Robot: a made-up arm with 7 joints.
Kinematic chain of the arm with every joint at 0, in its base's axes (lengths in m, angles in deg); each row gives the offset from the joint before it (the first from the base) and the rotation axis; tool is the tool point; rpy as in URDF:
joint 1: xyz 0 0 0.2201 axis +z
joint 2: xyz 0 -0.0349 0.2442 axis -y
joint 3: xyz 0 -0.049 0.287 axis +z
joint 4: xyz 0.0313 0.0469 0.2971 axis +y
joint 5: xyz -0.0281 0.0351 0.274 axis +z
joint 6: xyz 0 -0.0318 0.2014 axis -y
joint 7: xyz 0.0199 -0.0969 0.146 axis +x
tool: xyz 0 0 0 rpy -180 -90 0
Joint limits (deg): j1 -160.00..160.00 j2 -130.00..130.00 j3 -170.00..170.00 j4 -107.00..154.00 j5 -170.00..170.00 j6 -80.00..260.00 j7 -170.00..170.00
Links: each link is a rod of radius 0.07 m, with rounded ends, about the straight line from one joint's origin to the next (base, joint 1, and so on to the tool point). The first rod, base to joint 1, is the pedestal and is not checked.
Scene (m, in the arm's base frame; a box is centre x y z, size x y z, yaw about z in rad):
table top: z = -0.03
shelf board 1: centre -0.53 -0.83 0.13 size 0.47 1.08 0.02 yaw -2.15
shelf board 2: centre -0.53 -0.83 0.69 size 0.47 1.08 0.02 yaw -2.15
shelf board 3: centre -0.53 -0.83 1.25 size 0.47 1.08 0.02 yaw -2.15
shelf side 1: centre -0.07 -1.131 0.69 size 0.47 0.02 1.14 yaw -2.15
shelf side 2: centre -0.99 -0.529 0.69 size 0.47 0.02 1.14 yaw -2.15
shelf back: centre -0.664 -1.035 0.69 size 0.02 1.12 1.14 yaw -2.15
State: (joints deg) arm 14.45 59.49 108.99 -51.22 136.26 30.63 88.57
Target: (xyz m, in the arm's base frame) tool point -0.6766 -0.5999 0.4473
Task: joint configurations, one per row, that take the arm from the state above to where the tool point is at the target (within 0.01 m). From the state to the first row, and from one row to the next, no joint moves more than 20 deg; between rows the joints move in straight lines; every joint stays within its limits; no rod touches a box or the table.
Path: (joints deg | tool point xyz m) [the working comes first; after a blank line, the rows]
Joints at the target: -6.03 73.92 87.68 -97.78 143.93 24.21 88.57
Straight joint move there: touches shelf board 2.

1: 3.85 46.33 99.71 -64.45 131.01 16.14 104.85 | -0.6737 -0.6422 1.0574
2: -6.74 33.18 90.42 -77.68 125.76 1.66 121.13 | -0.6390 -0.5761 1.0284
3: -17.34 20.02 81.14 -90.91 120.51 -12.83 137.41 | -0.6446 -0.4590 0.9613
4: -27.94 6.86 71.85 -104.13 115.26 -27.31 153.70 | -0.6396 -0.2822 0.9049
5: -20.08 14.30 67.89 -104.85 128.94 -37.68 137.41 | -0.6558 -0.2741 0.7870
6: -12.23 21.75 63.93 -105.57 142.63 -48.04 121.13 | -0.6362 -0.2857 0.6594
7: -4.38 29.19 59.96 -106.28 156.31 -58.41 104.85 | -0.5806 -0.3065 0.5415
8: 3.47 36.63 56.00 -107.00 170.00 -68.77 88.57 | -0.4978 -0.3265 0.4473
9: 1.57 44.09 62.33 -105.16 164.79 -50.18 88.57 | -0.5274 -0.4065 0.4001
10: -0.33 51.55 68.67 -103.31 159.57 -31.58 88.57 | -0.5553 -0.4851 0.3789
11: -2.23 59.01 75.01 -101.47 154.36 -12.98 88.57 | -0.5868 -0.5510 0.3843
12: -4.13 66.46 81.35 -99.62 149.14 5.61 88.57 | -0.6268 -0.5924 0.4110
13: -6.03 73.92 87.68 -97.78 143.93 24.21 88.57 | -0.6766 -0.5999 0.4473

